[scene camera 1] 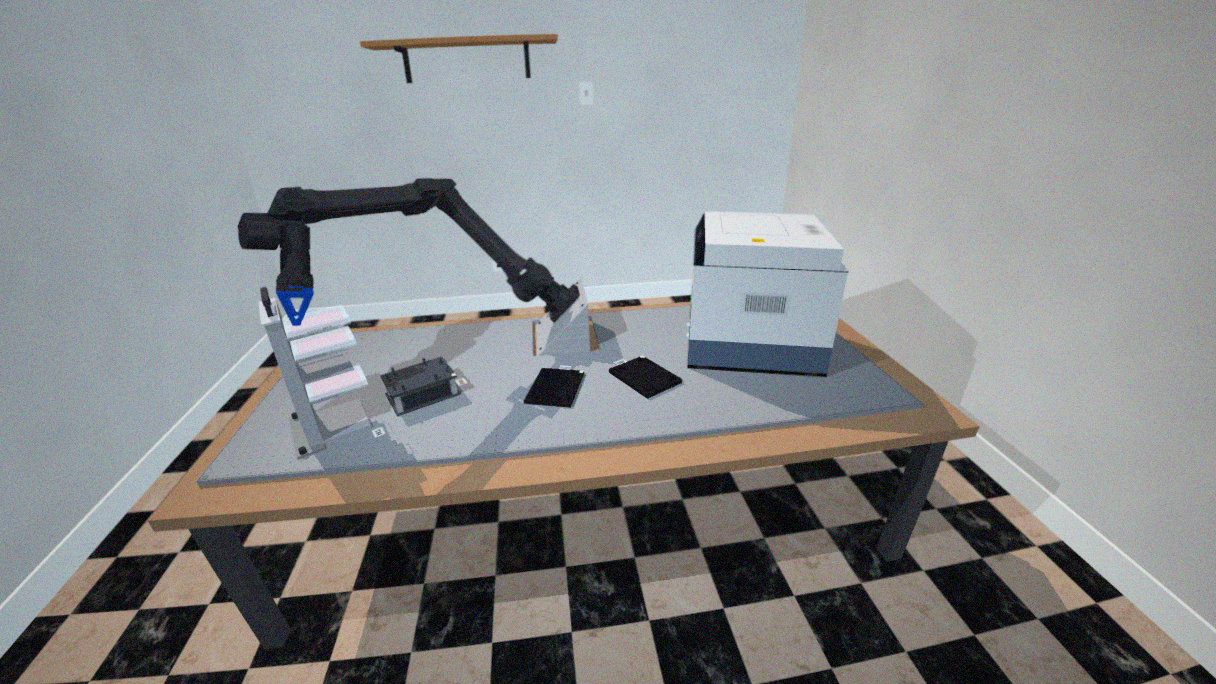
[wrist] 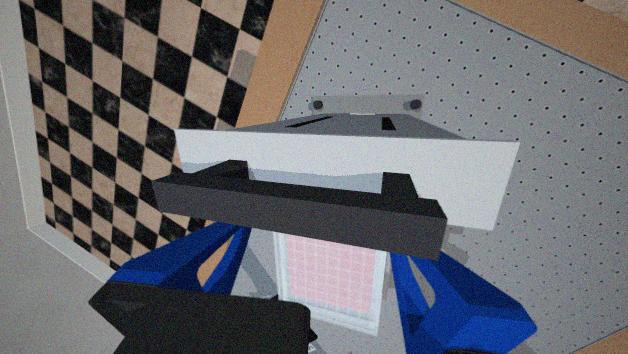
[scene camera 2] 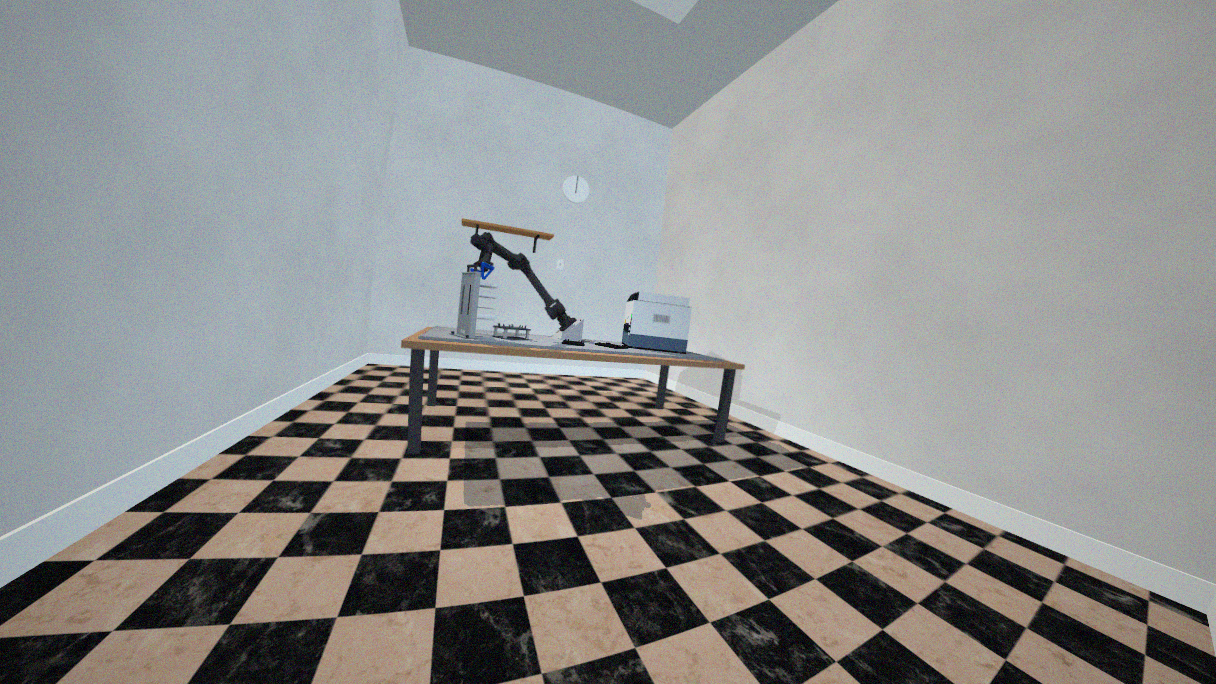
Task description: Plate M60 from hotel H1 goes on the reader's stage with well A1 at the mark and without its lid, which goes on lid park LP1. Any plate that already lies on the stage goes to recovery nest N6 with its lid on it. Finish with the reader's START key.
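Places are measured from the arm's base along level axes (x right, y ahead, z up), in metres.
Pixels of known places: gripper, fingertip midpoint: (scene camera 1: 296, 322); arm's base, link origin: (scene camera 1: 565, 304) (scene camera 2: 568, 325).
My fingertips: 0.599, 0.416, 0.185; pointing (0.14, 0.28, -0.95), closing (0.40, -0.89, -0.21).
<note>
Ahead of a thing's pixels: the offset from my fingertips to its top centre, as dx, dy, dz.
My open gripper (scene camera 1: 295, 319) (scene camera 2: 484, 273) (wrist: 319, 215) points down at the top of hotel H1 (scene camera 1: 293, 382) (scene camera 2: 466, 310) (wrist: 465, 180). In the wrist view the hotel's black top handle crosses the view between the camera and the fingertips, and nothing is held. Three lidded pink plates lie in the hotel; the top plate @(-0.031, -0.020, -0.001) (scene camera 1: 316, 320) (wrist: 332, 275) shows between the fingers and lies below them. The middle plate @(-0.031, -0.022, -0.056) (scene camera 1: 323, 342) and the lower plate @(-0.031, -0.022, -0.162) (scene camera 1: 335, 383) sit beneath it. No M60 label is legible. The white reader @(-1.137, -0.230, +0.078) (scene camera 1: 756, 297) (scene camera 2: 656, 324) stands far right; its stage and START key are hidden.
A dark raised stand (scene camera 1: 420, 384) (scene camera 2: 511, 330) is beside the hotel. Two flat black nests, the left one @(-0.543, -0.079, -0.256) (scene camera 1: 555, 387) and the right one @(-0.783, -0.089, -0.258) (scene camera 1: 645, 376), lie between it and the reader; their labels are unreadable. The arm's base (scene camera 1: 562, 331) is behind them. A wall shelf (scene camera 1: 459, 41) hangs behind.
</note>
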